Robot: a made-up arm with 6 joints.
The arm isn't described. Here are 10 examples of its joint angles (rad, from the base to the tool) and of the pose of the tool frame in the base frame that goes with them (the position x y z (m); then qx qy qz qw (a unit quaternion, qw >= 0)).
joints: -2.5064 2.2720 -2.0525 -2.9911 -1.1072 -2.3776
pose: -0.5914 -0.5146 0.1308 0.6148 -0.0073 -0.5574 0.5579
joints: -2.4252 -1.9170 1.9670 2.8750 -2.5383 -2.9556
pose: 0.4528 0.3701 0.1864 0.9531 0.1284 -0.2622 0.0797
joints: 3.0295 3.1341 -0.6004 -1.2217 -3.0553 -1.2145
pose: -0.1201 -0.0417 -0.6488 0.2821 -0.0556 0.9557 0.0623
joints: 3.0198 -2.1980 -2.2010 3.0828 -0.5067 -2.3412
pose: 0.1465 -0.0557 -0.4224 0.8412 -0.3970 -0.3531 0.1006
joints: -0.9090 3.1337 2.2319 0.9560 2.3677 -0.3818
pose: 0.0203 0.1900 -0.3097 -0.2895 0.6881 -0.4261 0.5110
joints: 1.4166 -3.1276 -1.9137 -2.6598 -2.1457 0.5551
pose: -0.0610 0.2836 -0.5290 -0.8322 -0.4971 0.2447 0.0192
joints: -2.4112 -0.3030 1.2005 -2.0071 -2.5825 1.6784
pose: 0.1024 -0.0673 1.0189 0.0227 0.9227 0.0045 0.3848
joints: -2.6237 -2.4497 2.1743 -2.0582 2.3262 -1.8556
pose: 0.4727 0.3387 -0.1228 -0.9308 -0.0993 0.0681 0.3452
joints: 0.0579 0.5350 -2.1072 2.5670 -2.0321 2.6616
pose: 0.0991 -0.0297 0.9678 0.2078 0.2840 -0.1321 0.9267
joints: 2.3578 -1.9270 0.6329 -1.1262 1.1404 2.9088
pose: 0.8105 -0.6831 0.1438 -0.4642 0.1987 -0.5718 0.6466
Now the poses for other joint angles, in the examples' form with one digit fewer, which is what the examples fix.
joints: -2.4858 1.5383 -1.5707 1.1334 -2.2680 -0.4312
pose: -0.569 -0.351 0.488 -0.410 -0.811 -0.316 0.272
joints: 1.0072 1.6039 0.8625 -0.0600 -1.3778 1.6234
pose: 0.533 0.940 0.007 0.130 0.502 0.830 0.206
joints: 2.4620 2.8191 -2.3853 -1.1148 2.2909 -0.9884
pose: -0.253 0.288 -0.269 -0.886 0.291 -0.117 0.343
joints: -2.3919 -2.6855 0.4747 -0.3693 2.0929 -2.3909
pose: 0.439 0.420 -0.480 -0.153 0.058 0.743 0.649
